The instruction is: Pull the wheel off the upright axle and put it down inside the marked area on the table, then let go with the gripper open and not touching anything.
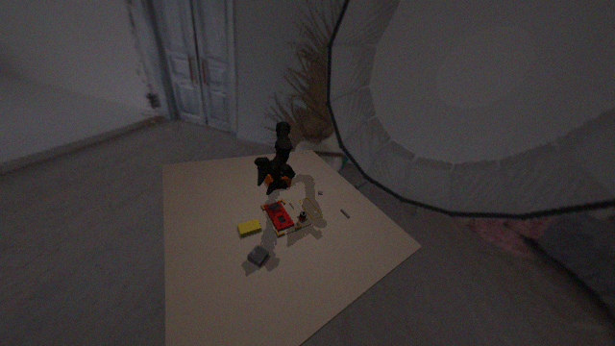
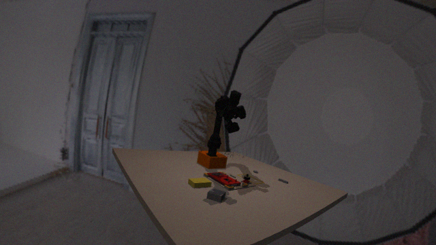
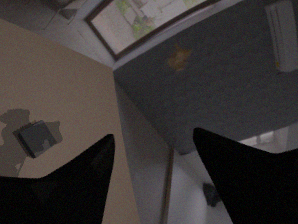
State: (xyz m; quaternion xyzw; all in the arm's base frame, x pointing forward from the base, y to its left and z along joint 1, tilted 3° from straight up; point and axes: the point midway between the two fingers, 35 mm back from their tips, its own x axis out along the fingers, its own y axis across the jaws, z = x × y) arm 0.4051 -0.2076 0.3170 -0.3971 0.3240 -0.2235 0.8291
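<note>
My gripper tip is now 9 cm past the grey wheel, 30 cm to the right of it and 33 cm above it. Round my gripper tip: upright axle 9 cm behind, 30 cm to the left, 33 cm below; yellow block 11 cm behind, 2 cm to the right, 35 cm below; grey block 7 cm ahead, 1 cm to the right, 35 cm below.
</note>
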